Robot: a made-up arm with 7 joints. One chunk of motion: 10 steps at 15 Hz.
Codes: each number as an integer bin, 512 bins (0 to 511) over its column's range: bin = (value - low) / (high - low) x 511, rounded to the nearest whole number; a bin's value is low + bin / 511 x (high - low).
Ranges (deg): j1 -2.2..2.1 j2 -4.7..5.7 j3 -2.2..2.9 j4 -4.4..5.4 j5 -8..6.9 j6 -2.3..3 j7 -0.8..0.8
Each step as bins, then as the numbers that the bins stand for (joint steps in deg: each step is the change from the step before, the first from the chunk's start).
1 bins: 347 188 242 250 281 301 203
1 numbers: 0.720 -0.874 0.215 0.395 0.194 0.822 -0.164
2 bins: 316 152 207 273 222 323 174
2 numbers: 0.459 -1.606 -0.134 0.836 -1.527 1.050 -0.255
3 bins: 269 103 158 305 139 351 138
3 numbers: 0.064 -2.604 -0.623 1.449 -3.947 1.341 -0.368
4 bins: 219 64 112 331 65 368 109
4 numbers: -0.357 -3.397 -1.082 1.948 -6.105 1.517 -0.459
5 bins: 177 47 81 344 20 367 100
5 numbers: -0.711 -3.743 -1.392 2.197 -7.417 1.506 -0.487
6 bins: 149 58 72 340 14 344 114
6 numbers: -0.946 -3.520 -1.481 2.121 -7.592 1.268 -0.443
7 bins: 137 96 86 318 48 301 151
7 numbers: -1.047 -2.746 -1.342 1.699 -6.600 0.822 -0.327
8 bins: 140 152 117 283 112 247 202
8 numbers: -1.022 -1.606 -1.032 1.027 -4.734 0.262 -0.168
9 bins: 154 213 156 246 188 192 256
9 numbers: -0.904 -0.365 -0.643 0.318 -2.518 -0.309 0.002
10 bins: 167 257 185 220 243 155 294
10 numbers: -0.795 0.531 -0.354 -0.181 -0.914 -0.692 0.121
